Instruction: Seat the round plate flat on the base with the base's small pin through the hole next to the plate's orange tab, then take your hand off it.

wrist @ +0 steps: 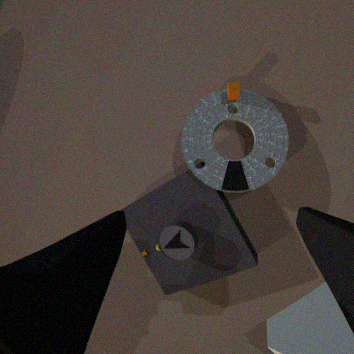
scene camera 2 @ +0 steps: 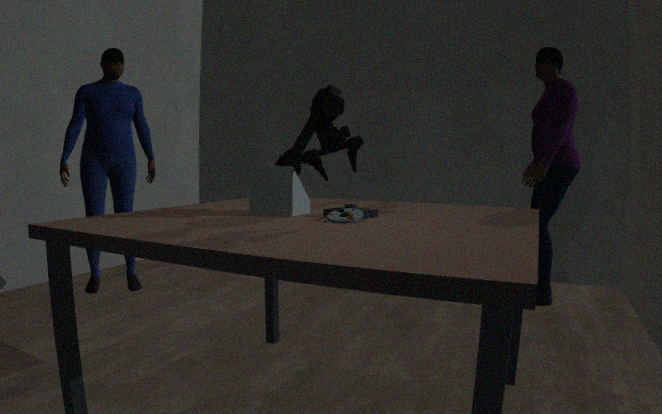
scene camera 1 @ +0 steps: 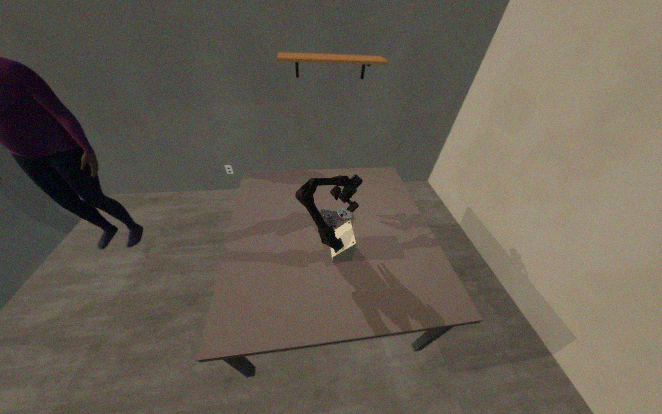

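Note:
You'd see my gripper in the pictures, and it's there in the wrist view as well. Along with the gripper, the pictures show a round grey plate and a dark square base.

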